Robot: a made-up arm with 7 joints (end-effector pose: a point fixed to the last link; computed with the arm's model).
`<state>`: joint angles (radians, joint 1 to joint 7).
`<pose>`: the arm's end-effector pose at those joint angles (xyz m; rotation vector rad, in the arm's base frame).
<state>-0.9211 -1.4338 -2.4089 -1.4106 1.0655 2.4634 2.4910</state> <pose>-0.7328 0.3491 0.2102 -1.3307 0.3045 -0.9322</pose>
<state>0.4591 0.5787 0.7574 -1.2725 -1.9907 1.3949 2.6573</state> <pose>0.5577 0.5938 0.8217 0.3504 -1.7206 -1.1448</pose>
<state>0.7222 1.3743 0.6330 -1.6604 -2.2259 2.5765 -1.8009</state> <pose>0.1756 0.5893 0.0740 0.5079 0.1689 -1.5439</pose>
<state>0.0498 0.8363 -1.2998 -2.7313 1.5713 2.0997 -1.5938</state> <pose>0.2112 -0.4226 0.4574 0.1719 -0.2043 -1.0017</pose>
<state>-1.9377 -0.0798 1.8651 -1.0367 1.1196 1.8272 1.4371</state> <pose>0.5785 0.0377 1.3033 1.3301 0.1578 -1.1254</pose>
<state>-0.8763 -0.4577 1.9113 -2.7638 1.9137 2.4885 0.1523</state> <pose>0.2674 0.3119 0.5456 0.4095 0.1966 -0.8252</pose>
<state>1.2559 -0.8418 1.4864 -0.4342 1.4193 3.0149 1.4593</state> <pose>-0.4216 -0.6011 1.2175 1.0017 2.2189 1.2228</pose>
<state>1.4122 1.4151 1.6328 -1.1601 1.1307 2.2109 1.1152</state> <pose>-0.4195 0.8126 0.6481 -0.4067 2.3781 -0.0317</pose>
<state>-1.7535 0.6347 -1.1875 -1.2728 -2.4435 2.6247 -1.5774</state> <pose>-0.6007 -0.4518 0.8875 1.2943 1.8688 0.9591</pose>
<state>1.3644 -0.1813 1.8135 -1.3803 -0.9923 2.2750 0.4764</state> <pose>-0.6390 -0.1850 1.1126 1.4802 -1.3131 2.4263</pose>
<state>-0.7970 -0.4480 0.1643 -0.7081 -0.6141 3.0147 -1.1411</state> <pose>0.0888 0.1799 1.4826 -2.6364 -0.9843 0.2721</pose>
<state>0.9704 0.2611 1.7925 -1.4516 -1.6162 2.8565 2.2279</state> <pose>-0.4549 0.3039 1.1057 1.8030 0.1925 1.1327</pose>
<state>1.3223 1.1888 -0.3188 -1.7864 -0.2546 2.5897 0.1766</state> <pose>0.3071 0.6114 0.1001 -0.5822 0.0690 1.1793</pose>
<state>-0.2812 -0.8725 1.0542 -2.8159 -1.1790 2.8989 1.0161</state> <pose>0.1043 0.3039 0.6520 -0.7514 -0.9662 0.8270</pose>
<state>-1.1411 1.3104 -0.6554 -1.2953 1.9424 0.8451 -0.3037</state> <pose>0.2103 -0.9046 0.2322 1.8174 -0.5821 -1.2500</pose>
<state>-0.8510 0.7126 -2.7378 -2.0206 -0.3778 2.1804 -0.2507</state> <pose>-0.2986 -0.0560 1.0882 0.7478 -1.3053 2.6713</pose>
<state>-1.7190 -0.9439 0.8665 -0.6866 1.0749 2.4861 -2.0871</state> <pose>0.4064 0.6154 1.2450 -2.0874 -0.9992 1.6364</pose>
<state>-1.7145 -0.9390 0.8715 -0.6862 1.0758 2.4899 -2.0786</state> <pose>0.4033 0.6144 1.2475 -2.0749 -1.0219 1.6318</pose>
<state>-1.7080 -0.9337 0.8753 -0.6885 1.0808 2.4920 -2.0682</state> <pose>0.3994 0.6126 1.2511 -2.0547 -1.0504 1.6263</pose>
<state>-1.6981 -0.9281 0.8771 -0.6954 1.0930 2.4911 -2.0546</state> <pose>0.3942 0.6097 1.2562 -2.0208 -1.0886 1.6197</pose>
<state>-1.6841 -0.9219 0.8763 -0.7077 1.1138 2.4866 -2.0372</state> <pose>0.3873 0.6053 1.2632 -1.9706 -1.1376 1.6111</pose>
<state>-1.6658 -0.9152 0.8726 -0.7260 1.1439 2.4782 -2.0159</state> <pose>0.3788 0.5990 1.2721 -1.9024 -1.1969 1.6000</pose>
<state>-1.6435 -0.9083 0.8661 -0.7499 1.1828 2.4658 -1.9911</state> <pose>0.3691 0.5909 1.2825 -1.8169 -1.2639 1.5864</pose>
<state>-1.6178 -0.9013 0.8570 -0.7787 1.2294 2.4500 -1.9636</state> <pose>0.3584 0.5809 1.2939 -1.7163 -1.3359 1.5700</pose>
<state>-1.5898 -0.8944 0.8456 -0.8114 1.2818 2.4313 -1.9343</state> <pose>0.3475 0.5690 1.3059 -1.6041 -1.4089 1.5507</pose>
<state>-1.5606 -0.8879 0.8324 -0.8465 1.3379 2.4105 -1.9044</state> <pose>0.3367 0.5557 1.3176 -1.4849 -1.4796 1.5292</pose>
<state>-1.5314 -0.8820 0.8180 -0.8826 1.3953 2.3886 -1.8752</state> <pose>0.3265 0.5414 1.3288 -1.3640 -1.5453 1.5060</pose>
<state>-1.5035 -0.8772 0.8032 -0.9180 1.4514 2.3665 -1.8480</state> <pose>0.3172 0.5272 1.3385 -1.2471 -1.6033 1.4830</pose>
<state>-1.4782 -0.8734 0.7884 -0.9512 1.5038 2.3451 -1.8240</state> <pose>0.3091 0.5134 1.3469 -1.1399 -1.6523 1.4610</pose>
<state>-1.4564 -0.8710 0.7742 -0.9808 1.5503 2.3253 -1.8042</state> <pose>0.3023 0.5010 1.3535 -1.0473 -1.6916 1.4417</pose>
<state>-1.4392 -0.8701 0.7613 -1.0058 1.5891 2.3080 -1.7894</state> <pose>0.2969 0.4908 1.3584 -0.9734 -1.7210 1.4262</pose>
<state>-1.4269 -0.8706 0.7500 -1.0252 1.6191 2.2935 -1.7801</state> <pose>0.2929 0.4832 1.3616 -0.9205 -1.7408 1.4158</pose>
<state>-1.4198 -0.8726 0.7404 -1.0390 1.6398 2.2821 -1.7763</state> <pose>0.2902 0.4784 1.3633 -0.8896 -1.7514 1.4104</pose>
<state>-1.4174 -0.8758 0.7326 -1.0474 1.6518 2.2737 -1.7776</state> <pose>0.2888 0.4763 1.3638 -0.8789 -1.7539 1.4100</pose>
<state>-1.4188 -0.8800 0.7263 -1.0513 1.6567 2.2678 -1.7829</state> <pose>0.2883 0.4765 1.3633 -0.8845 -1.7499 1.4138</pose>
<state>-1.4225 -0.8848 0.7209 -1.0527 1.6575 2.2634 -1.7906</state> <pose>0.2884 0.4780 1.3621 -0.8996 -1.7419 1.4198</pose>
